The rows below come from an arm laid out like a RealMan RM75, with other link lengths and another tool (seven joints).
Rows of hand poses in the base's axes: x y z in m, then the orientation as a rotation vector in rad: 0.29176, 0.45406, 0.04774, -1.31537, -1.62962, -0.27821; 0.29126, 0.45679, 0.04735, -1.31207, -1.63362, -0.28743; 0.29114, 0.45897, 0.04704, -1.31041, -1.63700, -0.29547; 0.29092, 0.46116, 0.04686, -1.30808, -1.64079, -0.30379; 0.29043, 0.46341, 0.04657, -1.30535, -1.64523, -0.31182; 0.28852, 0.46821, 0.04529, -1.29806, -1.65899, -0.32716; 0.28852, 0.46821, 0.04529, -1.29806, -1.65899, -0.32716; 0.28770, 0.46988, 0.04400, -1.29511, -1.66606, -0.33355; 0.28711, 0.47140, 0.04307, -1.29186, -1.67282, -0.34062; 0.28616, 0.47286, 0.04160, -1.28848, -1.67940, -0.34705; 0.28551, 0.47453, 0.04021, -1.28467, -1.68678, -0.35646; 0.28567, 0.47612, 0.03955, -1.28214, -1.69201, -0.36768; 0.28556, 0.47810, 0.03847, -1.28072, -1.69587, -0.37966
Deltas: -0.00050, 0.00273, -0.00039, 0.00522, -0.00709, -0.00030; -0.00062, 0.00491, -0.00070, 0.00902, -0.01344, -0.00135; -0.00084, 0.00710, -0.00088, 0.01321, -0.02012, -0.00195; -0.00133, 0.00935, -0.00117, 0.01724, -0.02709, -0.00194; -0.00324, 0.01415, -0.00245, 0.02414, -0.04406, 0.00134; -0.00324, 0.01415, -0.00245, 0.02414, -0.04406, 0.00134; -0.00406, 0.01582, -0.00374, 0.02641, -0.05217, 0.00316; -0.00465, 0.01734, -0.00467, 0.02930, -0.06036, 0.00475; -0.00560, 0.01880, -0.00614, 0.03201, -0.06806, 0.00660; -0.00625, 0.02047, -0.00753, 0.03610, -0.07785, 0.00777; -0.00609, 0.02206, -0.00819, 0.04107, -0.08720, 0.00660; -0.00620, 0.02404, -0.00927, 0.04621, -0.09612, 0.00393
